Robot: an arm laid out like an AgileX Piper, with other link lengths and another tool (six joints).
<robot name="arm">
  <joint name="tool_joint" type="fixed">
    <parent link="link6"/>
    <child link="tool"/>
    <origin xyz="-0.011 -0.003 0.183" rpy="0.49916 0 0.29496"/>
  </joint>
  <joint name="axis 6" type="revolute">
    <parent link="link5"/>
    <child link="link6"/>
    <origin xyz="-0.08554 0 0" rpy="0 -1.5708 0"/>
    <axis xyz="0 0 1"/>
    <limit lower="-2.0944" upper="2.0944"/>
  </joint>
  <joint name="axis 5" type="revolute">
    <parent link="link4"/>
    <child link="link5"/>
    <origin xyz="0 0 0" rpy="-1.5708 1.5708 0"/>
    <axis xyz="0 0 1"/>
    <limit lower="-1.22" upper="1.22"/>
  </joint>
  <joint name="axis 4" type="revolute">
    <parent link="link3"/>
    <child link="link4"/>
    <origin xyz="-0.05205 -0.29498 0" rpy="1.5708 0 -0.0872"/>
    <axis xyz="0 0 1"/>
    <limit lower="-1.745" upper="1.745"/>
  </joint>
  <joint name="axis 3" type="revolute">
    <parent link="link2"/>
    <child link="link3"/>
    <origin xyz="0.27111 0.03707 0" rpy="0 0 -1.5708"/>
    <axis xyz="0 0 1"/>
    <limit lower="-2.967" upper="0"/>
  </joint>
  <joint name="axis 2" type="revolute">
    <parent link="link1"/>
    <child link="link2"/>
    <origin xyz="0 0 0" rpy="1.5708 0 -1.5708"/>
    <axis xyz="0 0 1"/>
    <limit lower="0" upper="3.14"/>
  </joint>
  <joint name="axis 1" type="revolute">
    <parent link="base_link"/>
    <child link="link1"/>
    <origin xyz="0 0 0.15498" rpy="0 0 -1.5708"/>
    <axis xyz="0 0 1"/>
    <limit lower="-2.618" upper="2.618"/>
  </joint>
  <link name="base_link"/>
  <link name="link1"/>
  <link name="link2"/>
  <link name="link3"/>
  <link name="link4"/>
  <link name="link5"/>
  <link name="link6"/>
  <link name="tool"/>
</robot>
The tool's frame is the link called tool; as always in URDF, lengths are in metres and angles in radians.
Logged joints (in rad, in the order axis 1, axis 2, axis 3, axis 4, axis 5, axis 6), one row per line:
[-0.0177, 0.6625, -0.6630, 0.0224, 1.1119, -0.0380]
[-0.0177, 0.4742, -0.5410, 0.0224, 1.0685, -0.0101]
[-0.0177, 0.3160, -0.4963, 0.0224, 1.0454, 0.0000]
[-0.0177, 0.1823, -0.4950, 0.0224, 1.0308, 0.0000]
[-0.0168, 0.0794, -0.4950, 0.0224, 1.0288, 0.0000]
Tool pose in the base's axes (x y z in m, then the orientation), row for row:
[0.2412, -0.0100, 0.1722, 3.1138, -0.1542, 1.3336]
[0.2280, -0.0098, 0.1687, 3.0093, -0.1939, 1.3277]
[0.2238, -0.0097, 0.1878, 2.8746, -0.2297, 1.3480]
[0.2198, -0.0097, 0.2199, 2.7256, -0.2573, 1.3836]
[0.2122, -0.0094, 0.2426, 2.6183, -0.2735, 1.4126]
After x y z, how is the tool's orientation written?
As angles about the fixed x, y, z axes (roll, pitch, yaw), in radians.
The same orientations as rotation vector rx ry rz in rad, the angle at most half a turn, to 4 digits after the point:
[-2.4072, -1.8904, -0.2121]
[-2.4578, -1.8973, -0.3646]
[2.3974, 1.8549, 0.5272]
[2.2889, 1.7930, 0.6809]
[2.2075, 1.7470, 0.7835]

